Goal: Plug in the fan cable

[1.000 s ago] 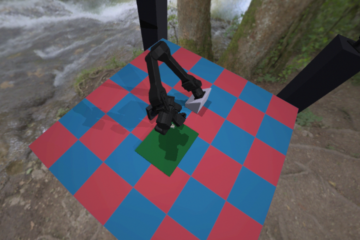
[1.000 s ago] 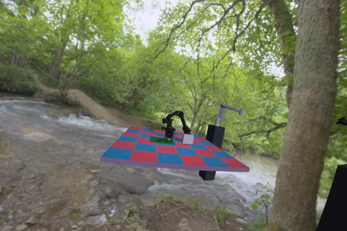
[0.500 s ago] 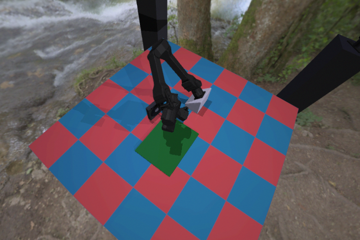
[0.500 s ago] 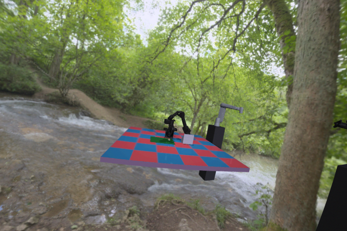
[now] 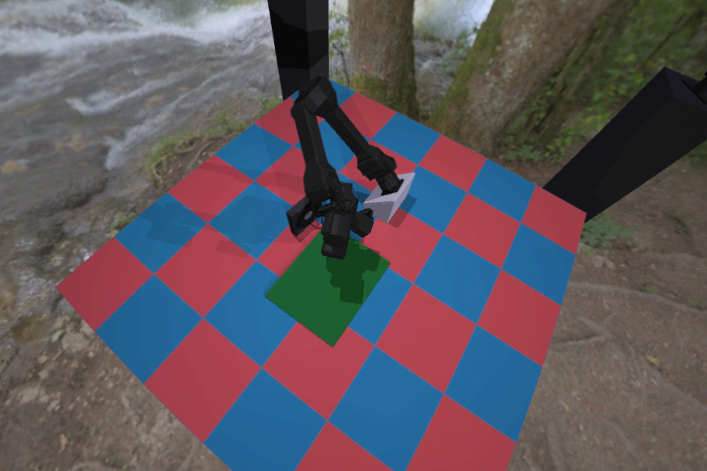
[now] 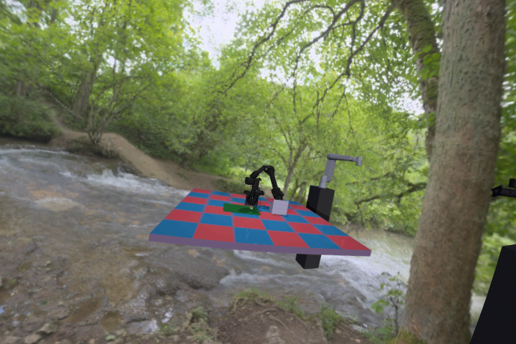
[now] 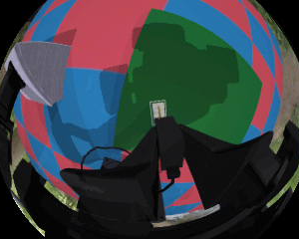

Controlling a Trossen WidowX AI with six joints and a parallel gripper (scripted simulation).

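My gripper tip is now 7 cm above the four-pin header and 1 cm to the left of it. From my gripper tip the other things lie so: black fan: 13 cm to the right, 3 cm behind, 1 cm below; then green board: 10 cm ahead, 8 cm below, 2 cm to the left; then black plug: 1 cm to the right, 1 cm above.
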